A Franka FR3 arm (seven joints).
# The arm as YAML. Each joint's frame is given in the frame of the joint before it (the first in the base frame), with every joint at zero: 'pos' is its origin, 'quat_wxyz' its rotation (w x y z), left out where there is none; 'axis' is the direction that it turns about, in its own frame. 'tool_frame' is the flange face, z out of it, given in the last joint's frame.
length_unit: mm
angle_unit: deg
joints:
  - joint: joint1
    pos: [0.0, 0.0, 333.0]
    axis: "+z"
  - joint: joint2
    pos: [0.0, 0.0, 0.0]
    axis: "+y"
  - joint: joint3
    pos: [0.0, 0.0, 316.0]
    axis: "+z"
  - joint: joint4
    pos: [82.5, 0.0, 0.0]
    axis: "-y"
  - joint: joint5
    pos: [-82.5, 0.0, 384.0]
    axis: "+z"
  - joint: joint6
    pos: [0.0, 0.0, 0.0]
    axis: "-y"
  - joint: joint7
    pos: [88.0, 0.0, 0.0]
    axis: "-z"
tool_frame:
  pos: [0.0, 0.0, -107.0]
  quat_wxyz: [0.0, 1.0, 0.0, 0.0]
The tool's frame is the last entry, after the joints.
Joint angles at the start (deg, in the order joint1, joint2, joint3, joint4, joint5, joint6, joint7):
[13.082, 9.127, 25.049, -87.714, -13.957, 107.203, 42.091]
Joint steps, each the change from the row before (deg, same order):
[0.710, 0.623, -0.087, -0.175, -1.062, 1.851, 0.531]
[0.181, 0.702, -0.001, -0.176, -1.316, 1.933, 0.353]
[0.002, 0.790, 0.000, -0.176, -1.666, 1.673, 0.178]
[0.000, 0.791, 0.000, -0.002, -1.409, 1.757, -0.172]
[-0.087, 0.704, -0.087, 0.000, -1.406, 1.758, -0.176]
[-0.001, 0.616, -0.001, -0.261, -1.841, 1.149, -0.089]
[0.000, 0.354, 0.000, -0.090, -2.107, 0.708, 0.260]
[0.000, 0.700, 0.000, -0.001, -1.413, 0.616, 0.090]
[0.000, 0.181, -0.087, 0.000, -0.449, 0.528, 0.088]
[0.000, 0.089, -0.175, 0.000, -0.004, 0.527, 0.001]
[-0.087, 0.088, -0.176, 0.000, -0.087, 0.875, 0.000]
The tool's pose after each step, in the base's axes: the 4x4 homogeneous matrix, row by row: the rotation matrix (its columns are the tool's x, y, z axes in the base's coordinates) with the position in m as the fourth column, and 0 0 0 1 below. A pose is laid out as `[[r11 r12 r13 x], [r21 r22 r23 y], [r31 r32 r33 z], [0 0 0 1]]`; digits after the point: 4 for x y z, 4 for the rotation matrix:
[[0.9598 -0.0215 0.2799 0.5166], [-0.0213 -0.9998 -0.0036 0.3630], [0.2799 -0.0025 -0.9600 0.5841], [0 0 0 1]]
[[0.9526 -0.0144 0.3040 0.5209], [-0.0149 -0.9999 -0.0009 0.3665], [0.3040 -0.0037 -0.9527 0.5792], [0 0 0 1]]
[[0.9451 -0.0068 0.3268 0.5266], [-0.0051 -1.0000 -0.0059 0.3681], [0.3268 0.0039 -0.9451 0.5730], [0 0 0 1]]
[[0.9368 0.0069 0.3497 0.5321], [0.0090 -0.9999 -0.0045 0.3700], [0.3497 0.0074 -0.9368 0.5684], [0 0 0 1]]
[[0.9274 0.0183 0.3736 0.5382], [0.0211 -0.9998 -0.0035 0.3704], [0.3735 0.0111 -0.9276 0.5646], [0 0 0 1]]
[[0.9192 0.0309 0.3925 0.5421], [0.0399 -0.9991 -0.0147 0.3712], [0.3917 0.0292 -0.9196 0.5584], [0 0 0 1]]
[[0.9091 0.0366 0.4149 0.5450], [0.0542 -0.9981 -0.0309 0.3711], [0.4130 0.0506 -0.9093 0.5557], [0 0 0 1]]
[[0.9042 0.0429 0.4251 0.5488], [0.0664 -0.9970 -0.0407 0.3717], [0.4220 0.0650 -0.9043 0.5497], [0 0 0 1]]
[[0.9005 0.0442 0.4326 0.5505], [0.0683 -0.9969 -0.0403 0.3716], [0.4294 0.0658 -0.9007 0.5488], [0 0 0 1]]
[[0.8984 0.0441 0.4370 0.5522], [0.0664 -0.9971 -0.0359 0.3710], [0.4342 0.0613 -0.8987 0.5486], [0 0 0 1]]
[[0.8939 0.0445 0.4461 0.5546], [0.0640 -0.9975 -0.0286 0.3699], [0.4437 0.0541 -0.8945 0.5492], [0 0 0 1]]

